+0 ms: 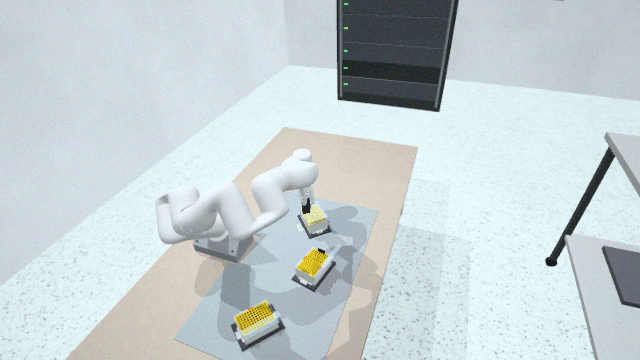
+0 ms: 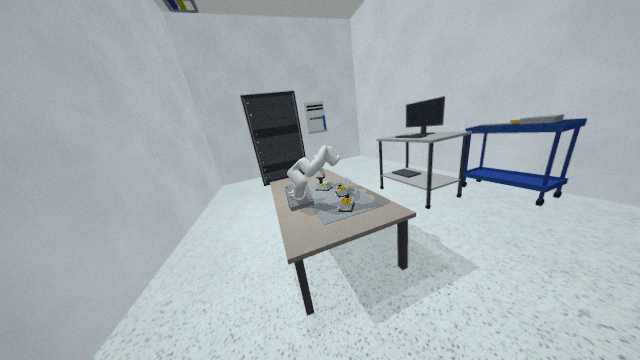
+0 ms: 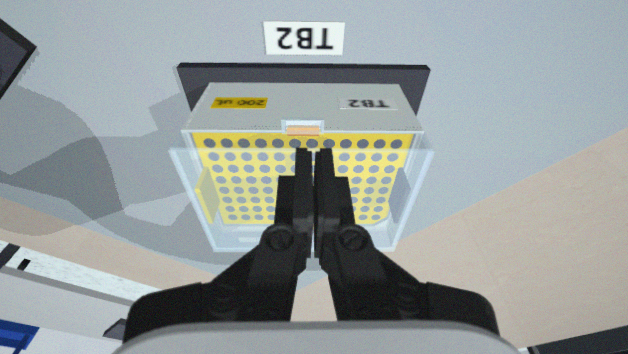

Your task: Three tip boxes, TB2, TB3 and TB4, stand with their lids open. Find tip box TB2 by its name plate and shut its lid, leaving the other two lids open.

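Frame: origin at the arm's base, x ahead, y left, z up, level; metres.
Seen in the pictures: gripper, between the fingertips: [image 1: 306, 212] [image 2: 321, 183] [image 3: 312, 170]; arm's base, origin of its link: [image 1: 217, 225] [image 2: 298, 193].
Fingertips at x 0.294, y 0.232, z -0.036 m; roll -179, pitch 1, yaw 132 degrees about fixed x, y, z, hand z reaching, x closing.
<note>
Offsets run from my fingertips to a thing's top centre. "*": to the spot under its first point. Level surfaces: height alone.
Tip box TB2 @[dy +0.010, dx +0.017, dz +0.000 m] [image 1: 316, 223] [image 2: 324, 187] [image 3: 305, 111] is a pale box with a yellow tip rack. Its name plate @[* dy -0.032, dx -0.020, dz -0.075 m] [image 1: 300, 228] [image 3: 304, 38] lies on the mat before it. Its clear lid @[* dy +0.040, dx -0.037, dz +0.000 m] [image 3: 424, 172] lies down over the rack and looks shut; whether it is fully seated I cannot tell. My gripper [image 1: 306, 212] [image 2: 320, 182] [image 3: 312, 170] is shut and empty, its fingertips over the lid near its front middle, touching or close above it. The middle tip box @[dy -0.230, dx +0.128, dz -0.003 m] [image 1: 313, 266] [image 2: 341, 191] has its clear lid raised. The nearest tip box @[dy -0.514, dx +0.036, dz -0.003 m] [image 1: 257, 321] [image 2: 346, 204] shows bright yellow; its lid looks open. Their plates are unreadable.
The boxes stand on a grey mat @[dz -0.077 m] [image 1: 280, 250] [image 2: 327, 216] on a wooden table @[dz -0.080 m] [image 1: 345, 150] [image 2: 300, 245]. The arm's base [image 1: 220, 248] [image 2: 300, 202] is beside the mat. A black cabinet [image 1: 392, 72] [image 2: 274, 132], a desk and a blue cart [image 2: 515, 177] stand away from the table.
</note>
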